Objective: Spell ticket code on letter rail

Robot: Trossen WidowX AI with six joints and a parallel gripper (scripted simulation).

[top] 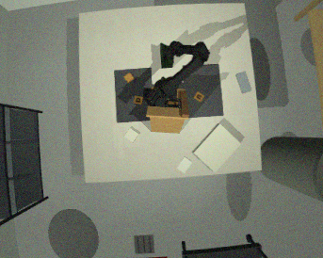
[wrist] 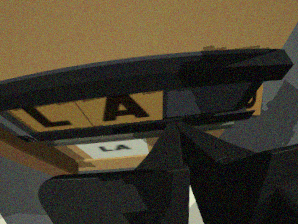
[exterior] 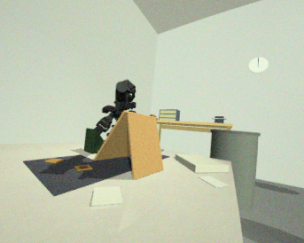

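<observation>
Now: gripper tip 30 mm past the white ticket, 70 mm to the right of it and 100 mm above it. Also, from my gripper tip: dark mat 110 mm behind, 70 mm to the left, 190 mm below; white card 190 mm ahead, 230 mm to the right, 190 mm below; white box 360 mm ahead, 360 mm to the left, 180 mm below.
</observation>
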